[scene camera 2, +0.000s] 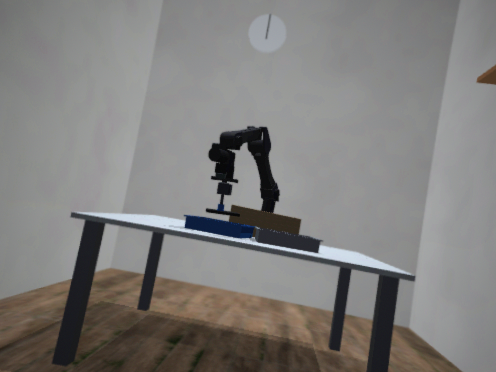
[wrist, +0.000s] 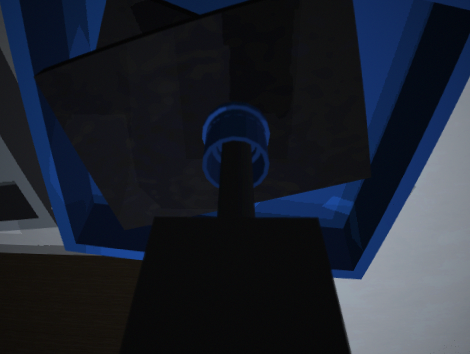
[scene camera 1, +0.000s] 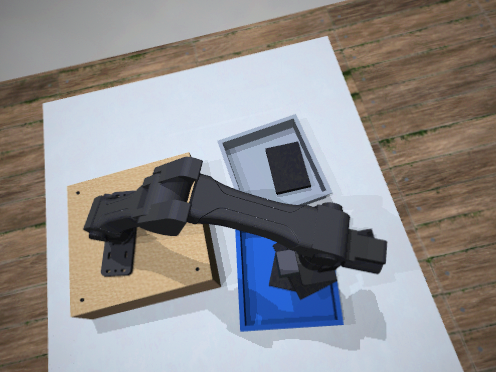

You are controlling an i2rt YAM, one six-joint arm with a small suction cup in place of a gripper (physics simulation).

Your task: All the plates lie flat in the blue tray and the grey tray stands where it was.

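Frame: origin at the arm's base, x ahead, y up, z right, level; millimetres.
Seen in the pictures: hand at its tool point: [scene camera 2: 219,213] [wrist: 236,121]; arm's base at its link origin: [scene camera 2: 266,215] [scene camera 1: 122,232].
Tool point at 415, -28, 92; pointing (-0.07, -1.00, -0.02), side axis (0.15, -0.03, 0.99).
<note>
Offsets run from my tool point to a thing's top centre, as dx, dy, dz. Level surfaces: height alone.
My suction gripper [scene camera 2: 220,208] [wrist: 236,125] is on the upper face of a dark plate {+1, +16, -10} [scene camera 1: 316,282] [scene camera 2: 231,214] [wrist: 150,130] and holds it roughly level, a little above the blue tray {-41, -30, +1} [scene camera 1: 241,300] [scene camera 2: 215,226] [wrist: 347,274]. In scene camera 1 the arm hides the cup. Another dark plate {-23, -67, -27} [scene camera 1: 280,281] [wrist: 116,22] lies in the blue tray, partly covered by the held plate and turned at an angle to it. A third dark plate {-20, -57, -279} [scene camera 1: 288,168] lies in the grey tray {-60, -30, -270} [scene camera 1: 256,128] [scene camera 2: 287,240], near its right wall.
The grey tray stands beside the blue tray on the white table {dy -80} [scene camera 1: 125,125] [scene camera 2: 350,256]. The arm's wooden base block [scene camera 1: 165,285] [scene camera 2: 265,219] stands next to both trays. The arm's forearm [scene camera 1: 260,215] passes over the gap between the trays.
</note>
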